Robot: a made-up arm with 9 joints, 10 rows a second.
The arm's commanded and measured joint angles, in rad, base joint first. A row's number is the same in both.
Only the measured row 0 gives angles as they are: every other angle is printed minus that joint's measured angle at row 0.
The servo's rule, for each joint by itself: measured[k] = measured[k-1] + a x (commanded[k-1-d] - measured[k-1]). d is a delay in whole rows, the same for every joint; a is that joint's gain. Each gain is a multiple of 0.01, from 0.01 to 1. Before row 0 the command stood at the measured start. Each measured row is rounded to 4 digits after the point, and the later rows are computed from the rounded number. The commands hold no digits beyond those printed.
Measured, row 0:
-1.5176 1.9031 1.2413 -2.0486 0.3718 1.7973 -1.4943 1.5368 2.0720
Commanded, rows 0 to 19:
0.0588 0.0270 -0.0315 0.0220 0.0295 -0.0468 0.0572 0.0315 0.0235
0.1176 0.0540 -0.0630 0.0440 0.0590 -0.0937 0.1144 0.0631 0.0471
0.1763 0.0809 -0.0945 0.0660 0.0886 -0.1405 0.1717 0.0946 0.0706
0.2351 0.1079 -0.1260 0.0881 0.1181 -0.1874 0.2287 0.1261 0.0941
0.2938 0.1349 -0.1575 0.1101 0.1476 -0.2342 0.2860 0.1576 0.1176
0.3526 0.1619 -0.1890 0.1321 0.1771 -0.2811 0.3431 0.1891 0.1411
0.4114 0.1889 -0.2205 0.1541 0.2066 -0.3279 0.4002 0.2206 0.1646
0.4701 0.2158 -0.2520 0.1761 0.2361 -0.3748 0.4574 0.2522 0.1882
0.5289 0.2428 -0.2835 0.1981 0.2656 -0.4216 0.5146 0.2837 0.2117
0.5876 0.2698 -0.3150 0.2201 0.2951 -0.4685 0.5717 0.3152 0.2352
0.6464 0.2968 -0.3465 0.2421 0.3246 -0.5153 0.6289 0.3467 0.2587
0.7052 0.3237 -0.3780 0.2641 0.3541 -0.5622 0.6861 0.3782 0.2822
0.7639 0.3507 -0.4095 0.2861 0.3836 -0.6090 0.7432 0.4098 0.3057
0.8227 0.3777 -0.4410 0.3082 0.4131 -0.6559 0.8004 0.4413 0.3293
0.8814 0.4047 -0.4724 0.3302 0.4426 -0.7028 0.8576 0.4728 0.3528
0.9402 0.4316 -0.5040 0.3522 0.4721 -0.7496 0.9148 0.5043 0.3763
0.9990 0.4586 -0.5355 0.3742 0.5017 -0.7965 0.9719 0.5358 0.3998
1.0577 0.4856 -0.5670 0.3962 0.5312 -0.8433 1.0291 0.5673 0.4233
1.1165 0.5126 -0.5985 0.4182 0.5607 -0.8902 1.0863 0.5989 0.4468
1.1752 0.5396 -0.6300 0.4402 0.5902 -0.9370 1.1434 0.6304 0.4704
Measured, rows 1 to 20:
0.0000 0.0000 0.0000 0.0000 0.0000 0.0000 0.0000 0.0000 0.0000
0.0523 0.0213 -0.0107 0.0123 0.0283 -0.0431 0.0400 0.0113 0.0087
0.1104 0.0471 -0.0285 0.0301 0.0578 -0.0897 0.0921 0.0299 0.0229
0.1691 0.0738 -0.0509 0.0502 0.0874 -0.1364 0.1478 0.0532 0.0405
0.2278 0.1007 -0.0764 0.0714 0.1169 -0.1833 0.2044 0.0794 0.0603
0.2865 0.1277 -0.1040 0.0931 0.1464 -0.2301 0.2615 0.1076 0.0815
0.3453 0.1547 -0.1329 0.1149 0.1759 -0.2770 0.3186 0.1369 0.1036
0.4041 0.1817 -0.1627 0.1369 0.2054 -0.3238 0.3757 0.1670 0.1262
0.4628 0.2086 -0.1931 0.1589 0.2349 -0.3707 0.4329 0.1977 0.1491
0.5216 0.2356 -0.2238 0.1809 0.2644 -0.4175 0.4901 0.2287 0.1723
0.5803 0.2626 -0.2548 0.2029 0.2939 -0.4644 0.5472 0.2598 0.1956
0.6391 0.2896 -0.2860 0.2249 0.3234 -0.5112 0.6044 0.2911 0.2189
0.6979 0.3165 -0.3173 0.2469 0.3529 -0.5581 0.6616 0.3225 0.2423
0.7566 0.3435 -0.3486 0.2689 0.3824 -0.6049 0.7187 0.3539 0.2658
0.8154 0.3705 -0.3800 0.2909 0.4119 -0.6518 0.7759 0.3854 0.2893
0.8741 0.3975 -0.4114 0.3129 0.4414 -0.6987 0.8331 0.4169 0.3128
0.9329 0.4244 -0.4429 0.3349 0.4709 -0.7455 0.8903 0.4484 0.3363
0.9917 0.4514 -0.4744 0.3569 0.5005 -0.7924 0.9474 0.4799 0.3598
1.0504 0.4784 -0.5059 0.3789 0.5300 -0.8392 1.0046 0.5114 0.3833
1.1092 0.5054 -0.5374 0.4009 0.5595 -0.8861 1.0618 0.5429 0.4068
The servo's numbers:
d 1
a 0.89 0.79 0.34 0.56 0.96 0.92 0.70 0.36 0.37

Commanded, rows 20 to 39:
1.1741 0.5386 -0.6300 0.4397 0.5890 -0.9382 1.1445 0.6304 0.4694
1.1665 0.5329 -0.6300 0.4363 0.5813 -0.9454 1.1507 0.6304 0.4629
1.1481 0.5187 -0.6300 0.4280 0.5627 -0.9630 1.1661 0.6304 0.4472
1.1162 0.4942 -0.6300 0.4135 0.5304 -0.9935 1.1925 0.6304 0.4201
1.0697 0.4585 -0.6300 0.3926 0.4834 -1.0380 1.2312 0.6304 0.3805
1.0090 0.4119 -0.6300 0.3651 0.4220 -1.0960 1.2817 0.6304 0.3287
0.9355 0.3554 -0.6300 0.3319 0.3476 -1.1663 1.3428 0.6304 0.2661
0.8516 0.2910 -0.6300 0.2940 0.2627 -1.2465 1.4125 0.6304 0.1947
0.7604 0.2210 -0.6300 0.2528 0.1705 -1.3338 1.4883 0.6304 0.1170
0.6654 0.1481 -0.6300 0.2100 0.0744 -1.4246 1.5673 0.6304 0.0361
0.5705 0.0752 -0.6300 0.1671 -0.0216 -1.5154 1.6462 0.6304 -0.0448
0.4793 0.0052 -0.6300 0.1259 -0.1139 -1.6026 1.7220 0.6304 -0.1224
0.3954 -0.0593 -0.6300 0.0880 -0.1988 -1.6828 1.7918 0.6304 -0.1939
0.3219 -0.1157 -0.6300 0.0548 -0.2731 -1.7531 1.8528 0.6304 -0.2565
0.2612 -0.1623 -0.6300 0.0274 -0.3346 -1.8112 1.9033 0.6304 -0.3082
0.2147 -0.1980 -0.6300 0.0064 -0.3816 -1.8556 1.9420 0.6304 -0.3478
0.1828 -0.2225 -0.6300 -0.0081 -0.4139 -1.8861 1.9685 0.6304 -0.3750
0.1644 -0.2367 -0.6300 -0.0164 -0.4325 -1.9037 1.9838 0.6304 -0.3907
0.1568 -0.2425 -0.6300 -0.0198 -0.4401 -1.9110 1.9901 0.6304 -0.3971
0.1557 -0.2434 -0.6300 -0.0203 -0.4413 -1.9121 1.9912 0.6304 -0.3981
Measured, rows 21 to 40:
1.1679 0.5324 -0.5689 0.4229 0.5890 -0.9329 1.1189 0.5744 0.4303
1.1734 0.5373 -0.5897 0.4323 0.5890 -0.9378 1.1368 0.5946 0.4448
1.1673 0.5338 -0.6034 0.4345 0.5816 -0.9448 1.1465 0.6075 0.4515
1.1502 0.5219 -0.6124 0.4309 0.5635 -0.9615 1.1602 0.6157 0.4499
1.1199 0.5000 -0.6184 0.4212 0.5317 -0.9909 1.1828 0.6210 0.4389
1.0752 0.4672 -0.6223 0.4052 0.4853 -1.0342 1.2167 0.6244 0.4173
1.0163 0.4235 -0.6249 0.3827 0.4245 -1.0911 1.2622 0.6266 0.3845
0.9444 0.3697 -0.6266 0.3543 0.3507 -1.1603 1.3186 0.6280 0.3407
0.8618 0.3075 -0.6278 0.3205 0.2662 -1.2396 1.3843 0.6289 0.2867
0.7716 0.2392 -0.6285 0.2826 0.1743 -1.3263 1.4571 0.6294 0.2239
0.6771 0.1672 -0.6290 0.2419 0.0784 -1.4167 1.5342 0.6298 0.1544
0.5822 0.0945 -0.6293 0.2000 -0.0176 -1.5075 1.6126 0.6300 0.0807
0.4906 0.0240 -0.6295 0.1585 -0.1100 -1.5950 1.6892 0.6301 0.0056
0.4059 -0.0418 -0.6297 0.1190 -0.1952 -1.6758 1.7610 0.6302 -0.0682
0.3311 -0.1002 -0.6298 0.0830 -0.2700 -1.7469 1.8253 0.6303 -0.1379
0.2689 -0.1493 -0.6299 0.0519 -0.3320 -1.8061 1.8799 0.6303 -0.2009
0.2207 -0.1878 -0.6299 0.0264 -0.3796 -1.8516 1.9234 0.6303 -0.2553
0.1870 -0.2152 -0.6299 0.0071 -0.4125 -1.8833 1.9550 0.6303 -0.2996
0.1669 -0.2322 -0.6299 -0.0061 -0.4317 -1.9021 1.9752 0.6303 -0.3333
0.1579 -0.2403 -0.6299 -0.0138 -0.4398 -1.9103 1.9856 0.6303 -0.3569

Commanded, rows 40 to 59:
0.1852 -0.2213 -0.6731 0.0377 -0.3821 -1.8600 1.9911 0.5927 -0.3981
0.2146 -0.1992 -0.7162 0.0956 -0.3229 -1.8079 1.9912 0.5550 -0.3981
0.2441 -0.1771 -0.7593 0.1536 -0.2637 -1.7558 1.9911 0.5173 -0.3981
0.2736 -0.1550 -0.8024 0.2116 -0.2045 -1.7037 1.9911 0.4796 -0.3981
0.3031 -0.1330 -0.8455 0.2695 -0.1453 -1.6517 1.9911 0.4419 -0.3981
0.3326 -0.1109 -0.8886 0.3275 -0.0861 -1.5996 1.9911 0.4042 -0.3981
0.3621 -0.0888 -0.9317 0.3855 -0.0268 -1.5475 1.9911 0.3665 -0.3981
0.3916 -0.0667 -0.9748 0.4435 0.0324 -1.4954 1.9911 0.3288 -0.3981
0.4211 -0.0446 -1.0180 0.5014 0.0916 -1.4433 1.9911 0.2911 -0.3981
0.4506 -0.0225 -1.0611 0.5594 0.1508 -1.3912 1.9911 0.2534 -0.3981
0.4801 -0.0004 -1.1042 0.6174 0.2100 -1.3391 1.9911 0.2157 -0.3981
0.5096 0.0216 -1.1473 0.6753 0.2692 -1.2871 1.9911 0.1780 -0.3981
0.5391 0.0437 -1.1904 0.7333 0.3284 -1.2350 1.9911 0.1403 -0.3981
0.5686 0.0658 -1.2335 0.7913 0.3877 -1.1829 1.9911 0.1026 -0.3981
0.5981 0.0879 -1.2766 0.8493 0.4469 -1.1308 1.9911 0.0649 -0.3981
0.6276 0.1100 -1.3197 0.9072 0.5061 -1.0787 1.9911 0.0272 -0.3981
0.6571 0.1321 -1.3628 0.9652 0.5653 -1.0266 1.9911 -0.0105 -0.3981
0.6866 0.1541 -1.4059 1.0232 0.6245 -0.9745 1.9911 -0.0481 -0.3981
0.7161 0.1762 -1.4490 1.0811 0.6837 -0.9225 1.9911 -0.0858 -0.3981
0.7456 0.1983 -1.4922 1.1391 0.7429 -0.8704 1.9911 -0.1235 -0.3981
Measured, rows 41 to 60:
0.1559 -0.2427 -0.6299 -0.0174 -0.4412 -1.9120 1.9895 0.6303 -0.3721
0.1820 -0.2258 -0.6446 0.0135 -0.3845 -1.8642 1.9906 0.6168 -0.3817
0.2110 -0.2048 -0.6689 0.0595 -0.3254 -1.8124 1.9910 0.5946 -0.3878
0.2405 -0.1829 -0.6996 0.1122 -0.2662 -1.7603 1.9911 0.5668 -0.3916
0.2700 -0.1609 -0.7346 0.1679 -0.2070 -1.7082 1.9911 0.5354 -0.3940
0.2995 -0.1389 -0.7723 0.2248 -0.1478 -1.6562 1.9911 0.5017 -0.3955
0.3290 -0.1168 -0.8118 0.2823 -0.0886 -1.6041 1.9911 0.4666 -0.3965
0.3585 -0.0947 -0.8526 0.3401 -0.0293 -1.5520 1.9911 0.4306 -0.3971
0.3880 -0.0726 -0.8941 0.3980 0.0299 -1.4999 1.9911 0.3940 -0.3975
0.4175 -0.0505 -0.9362 0.4559 0.0891 -1.4478 1.9911 0.3570 -0.3977
0.4470 -0.0284 -0.9787 0.5139 0.1483 -1.3957 1.9911 0.3197 -0.3978
0.4765 -0.0063 -1.0214 0.5719 0.2075 -1.3436 1.9911 0.2823 -0.3979
0.5060 0.0157 -1.0642 0.6298 0.2667 -1.2916 1.9911 0.2448 -0.3980
0.5355 0.0378 -1.1071 0.6878 0.3259 -1.2395 1.9911 0.2072 -0.3980
0.5650 0.0599 -1.1501 0.7458 0.3852 -1.1874 1.9911 0.1695 -0.3980
0.5945 0.0820 -1.1931 0.8038 0.4444 -1.1353 1.9911 0.1318 -0.3980
0.6240 0.1041 -1.2361 0.8617 0.5036 -1.0832 1.9911 0.0941 -0.3980
0.6535 0.1262 -1.2792 0.9197 0.5628 -1.0311 1.9911 0.0564 -0.3980
0.6830 0.1482 -1.3223 0.9777 0.6220 -0.9790 1.9911 0.0188 -0.3980
0.7125 0.1703 -1.3654 1.0356 0.6812 -0.9270 1.9911 -0.0189 -0.3980

